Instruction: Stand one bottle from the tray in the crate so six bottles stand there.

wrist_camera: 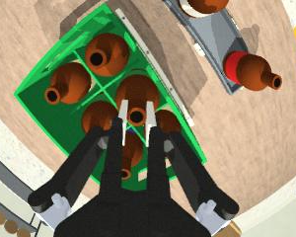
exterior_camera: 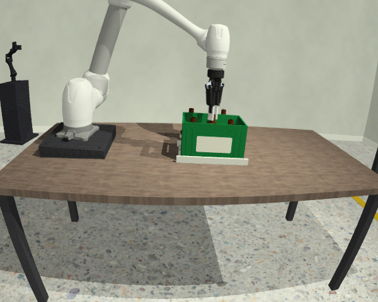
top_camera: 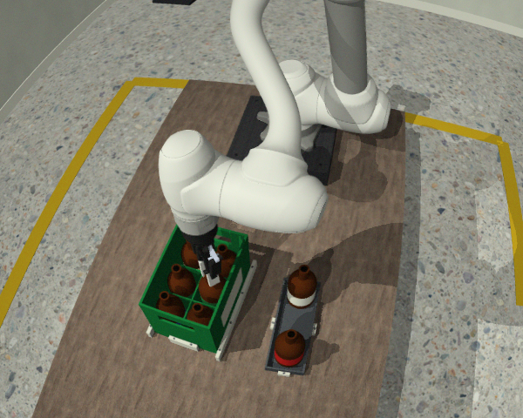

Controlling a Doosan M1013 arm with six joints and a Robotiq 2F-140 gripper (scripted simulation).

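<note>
Right now the green crate is 110 mm below my hand and 40 mm to the right of it. The rest, counted from my hand: grey tray: 210 mm to the left, 180 mm below, 20 mm behind.
</note>
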